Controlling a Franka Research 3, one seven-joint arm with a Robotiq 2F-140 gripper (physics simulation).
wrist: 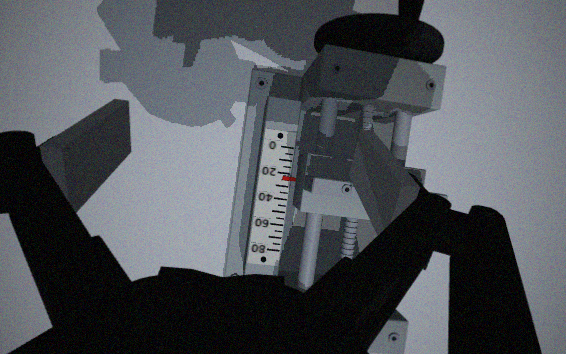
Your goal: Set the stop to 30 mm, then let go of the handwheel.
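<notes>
The black handwheel [379, 39] is at the upper right, with its dark handle [411, 9] cut off by the top edge. The stop [327, 197], a light block on guide rods and a screw, sits beside the scale [265, 215]. The red pointer [288, 178] lies between the 20 mark and the 30 tick, a little past 20. My gripper [245, 140] is wide open and empty, its fingers on either side of the scale. The right finger overlaps the rods and the stop in view and hides part of them. The handwheel is outside the fingers, above them in the picture.
A grey end block [415, 87] carries the rods below the handwheel. Another block [395, 337] shows at the bottom right, partly behind the gripper. A long side rail [243, 165] runs left of the scale. Shadows fall on the pale surface at the upper left.
</notes>
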